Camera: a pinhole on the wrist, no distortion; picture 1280 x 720 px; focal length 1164.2 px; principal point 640.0 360.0 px. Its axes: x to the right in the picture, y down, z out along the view. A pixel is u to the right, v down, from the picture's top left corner.
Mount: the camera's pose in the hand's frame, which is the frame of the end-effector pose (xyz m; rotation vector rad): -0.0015 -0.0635 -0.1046 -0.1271 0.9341 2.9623
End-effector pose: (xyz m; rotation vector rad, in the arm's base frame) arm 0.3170 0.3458 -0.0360 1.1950 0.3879 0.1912
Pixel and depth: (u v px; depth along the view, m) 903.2 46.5 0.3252
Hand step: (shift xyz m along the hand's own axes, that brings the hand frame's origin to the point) -0.0920 0.1953 0.1043
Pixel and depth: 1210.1 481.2 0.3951
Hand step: -0.2234 0.1309 0.2244
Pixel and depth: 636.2 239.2 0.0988
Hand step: -0.0073 0.0016 -0.0298
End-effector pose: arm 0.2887 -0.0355 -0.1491 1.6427 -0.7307 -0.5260
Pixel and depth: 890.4 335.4 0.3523
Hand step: -0.1005 0.1453 0.1720
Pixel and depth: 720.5 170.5 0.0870
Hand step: -0.0126 -0.0019 -0.0422
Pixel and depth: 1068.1 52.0 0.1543
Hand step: -0.0662 0.0589 -0.0070
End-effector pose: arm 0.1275 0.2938 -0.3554 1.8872 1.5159 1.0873
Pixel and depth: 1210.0 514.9 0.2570
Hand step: -0.1462 0.0568 0.1136
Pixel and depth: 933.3 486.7 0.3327
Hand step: -0.1096 0.0983 0.1802
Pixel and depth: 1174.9 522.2 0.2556
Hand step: -0.1379 0.0548 0.1140
